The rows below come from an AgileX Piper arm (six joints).
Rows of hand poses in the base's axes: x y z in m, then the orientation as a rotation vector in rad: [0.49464 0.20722 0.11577 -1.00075 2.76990 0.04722]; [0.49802 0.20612 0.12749 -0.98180 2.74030 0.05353]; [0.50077 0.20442 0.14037 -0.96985 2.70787 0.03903]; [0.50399 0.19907 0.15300 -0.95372 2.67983 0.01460]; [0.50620 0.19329 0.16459 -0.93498 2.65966 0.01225]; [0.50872 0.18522 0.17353 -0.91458 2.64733 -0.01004]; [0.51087 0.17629 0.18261 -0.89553 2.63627 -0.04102]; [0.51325 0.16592 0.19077 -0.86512 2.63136 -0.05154]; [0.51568 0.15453 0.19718 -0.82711 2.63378 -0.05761]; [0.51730 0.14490 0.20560 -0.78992 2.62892 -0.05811]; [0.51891 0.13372 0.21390 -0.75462 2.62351 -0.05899]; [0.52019 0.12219 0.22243 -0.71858 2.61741 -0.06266]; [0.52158 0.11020 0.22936 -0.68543 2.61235 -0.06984]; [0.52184 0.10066 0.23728 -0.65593 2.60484 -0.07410]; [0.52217 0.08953 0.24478 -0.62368 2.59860 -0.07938]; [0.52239 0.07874 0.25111 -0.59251 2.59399 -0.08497]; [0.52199 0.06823 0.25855 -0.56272 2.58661 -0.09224]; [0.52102 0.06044 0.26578 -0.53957 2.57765 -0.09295]
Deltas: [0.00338 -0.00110 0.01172 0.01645 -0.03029 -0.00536]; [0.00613 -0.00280 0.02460 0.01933 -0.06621 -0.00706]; [0.00935 -0.00815 0.03723 0.01494 -0.10180 -0.01316]; [0.01156 -0.01393 0.04882 0.02277 -0.12572 -0.02130]; [0.01408 -0.02200 0.05776 0.01533 -0.14777 -0.03372]; [0.01623 -0.03093 0.06684 0.00127 -0.17013 -0.04623]; [0.01861 -0.04130 0.07500 0.00070 -0.18510 -0.06640]; [0.02104 -0.05269 0.08141 0.00203 -0.19411 -0.09307]; [0.02266 -0.06232 0.08983 0.00901 -0.20789 -0.11749]; [0.02427 -0.07350 0.09813 0.01550 -0.22145 -0.14073]; [0.02555 -0.08503 0.10666 0.02030 -0.23611 -0.16474]; [0.02694 -0.09702 0.11359 0.02184 -0.24964 -0.18737]; [0.02720 -0.10656 0.12151 0.02547 -0.26373 -0.20696]; [0.02753 -0.11769 0.12901 0.02831 -0.27720 -0.22893]; [0.02775 -0.12848 0.13534 0.03019 -0.28874 -0.25059]; [0.02735 -0.13899 0.14278 0.03142 -0.30272 -0.27107]; [0.02638 -0.14678 0.15001 0.03675 -0.31534 -0.28622]
